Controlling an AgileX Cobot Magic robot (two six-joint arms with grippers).
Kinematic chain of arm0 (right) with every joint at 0, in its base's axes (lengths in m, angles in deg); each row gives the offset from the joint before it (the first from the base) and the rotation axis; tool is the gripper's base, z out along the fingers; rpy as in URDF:
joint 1: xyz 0 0 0.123 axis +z
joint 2: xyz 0 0 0 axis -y
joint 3: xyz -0.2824 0 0.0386 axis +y
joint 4: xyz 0.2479 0 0.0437 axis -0.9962 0 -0.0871
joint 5: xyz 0 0 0 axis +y
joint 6: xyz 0.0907 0 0.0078 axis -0.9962 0 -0.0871
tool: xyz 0 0 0 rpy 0 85 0
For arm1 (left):
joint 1: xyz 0 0 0.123 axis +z
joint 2: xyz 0 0 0 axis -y
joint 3: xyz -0.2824 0 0.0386 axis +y
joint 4: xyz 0.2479 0 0.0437 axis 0.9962 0 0.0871
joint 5: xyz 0 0 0 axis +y
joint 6: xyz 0.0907 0 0.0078 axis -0.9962 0 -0.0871
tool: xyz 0 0 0 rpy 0 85 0
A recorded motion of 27 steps. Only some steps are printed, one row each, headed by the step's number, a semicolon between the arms.
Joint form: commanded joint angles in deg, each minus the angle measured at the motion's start. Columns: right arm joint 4, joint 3, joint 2, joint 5, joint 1, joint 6; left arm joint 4, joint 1, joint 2, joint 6, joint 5, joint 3.
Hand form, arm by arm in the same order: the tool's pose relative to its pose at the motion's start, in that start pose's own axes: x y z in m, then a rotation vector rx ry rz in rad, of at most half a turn. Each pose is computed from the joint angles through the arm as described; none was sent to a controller.
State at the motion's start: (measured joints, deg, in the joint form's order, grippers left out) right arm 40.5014 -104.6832 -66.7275 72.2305 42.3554 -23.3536; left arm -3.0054 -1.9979 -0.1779 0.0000 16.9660 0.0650
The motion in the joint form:
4: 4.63 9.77 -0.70 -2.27 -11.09 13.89; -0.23 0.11 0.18 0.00 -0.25 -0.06
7: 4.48 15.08 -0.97 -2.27 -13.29 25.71; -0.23 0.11 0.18 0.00 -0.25 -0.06
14: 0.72 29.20 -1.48 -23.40 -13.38 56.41; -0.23 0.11 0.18 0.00 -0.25 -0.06
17: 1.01 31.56 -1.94 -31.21 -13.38 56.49; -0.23 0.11 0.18 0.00 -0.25 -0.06
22: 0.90 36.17 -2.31 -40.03 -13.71 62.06; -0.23 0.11 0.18 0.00 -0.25 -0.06
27: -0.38 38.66 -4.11 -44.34 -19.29 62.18; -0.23 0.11 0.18 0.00 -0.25 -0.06
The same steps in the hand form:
4: 0.0267 -0.0180 0.0454 0.2340 0.1390 -0.3161; -0.0009 0.0000 -0.0003 -0.0005 -0.0087 -0.0042
7: 0.0471 -0.0174 0.0646 0.2369 0.2602 -0.5588; -0.0009 0.0000 -0.0003 -0.0005 -0.0087 -0.0042
14: 0.0852 0.0206 0.1124 0.0009 0.1422 -1.2060; -0.0009 0.0000 -0.0003 -0.0005 -0.0087 -0.0042
17: 0.0878 0.0311 0.1216 -0.0246 0.0373 -1.2342; -0.0009 0.0000 -0.0003 -0.0005 -0.0087 -0.0042
22: 0.1018 0.0430 0.1338 -0.0734 -0.0562 -1.3597; -0.0009 0.0000 -0.0003 -0.0005 -0.0087 -0.0042
27: 0.1158 0.0287 0.1562 -0.0604 -0.0066 -1.3352; -0.0009 0.0000 -0.0003 -0.0005 -0.0087 -0.0042

